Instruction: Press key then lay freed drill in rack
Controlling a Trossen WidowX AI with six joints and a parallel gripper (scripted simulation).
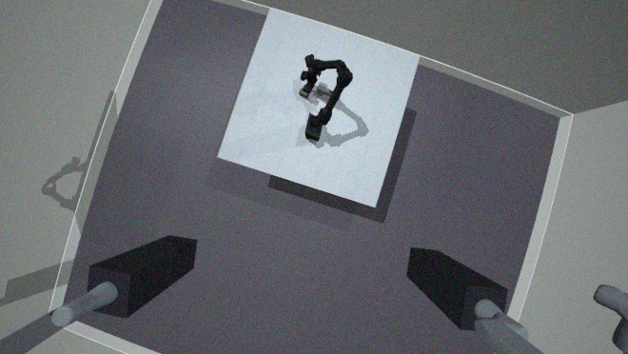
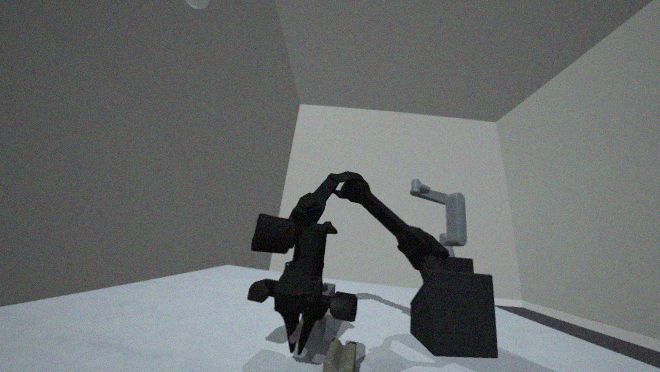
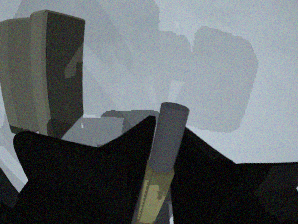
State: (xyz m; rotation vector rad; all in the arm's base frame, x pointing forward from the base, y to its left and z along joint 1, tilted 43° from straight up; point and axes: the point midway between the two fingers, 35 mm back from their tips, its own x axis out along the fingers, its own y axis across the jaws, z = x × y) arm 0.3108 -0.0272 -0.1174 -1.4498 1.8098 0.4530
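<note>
My gripper tip is now 4 cm to the left of the drill, 4 cm below it and 1 cm past it. Round my gripper tip: dark key (16 cm to the right, 6 cm behind, 4 cm above); then olive rack (6 cm behind, 5 cm to the left, 1 cm above); then long grey block (13 cm to the right, 5 cm behind, 4 cm above).
</note>
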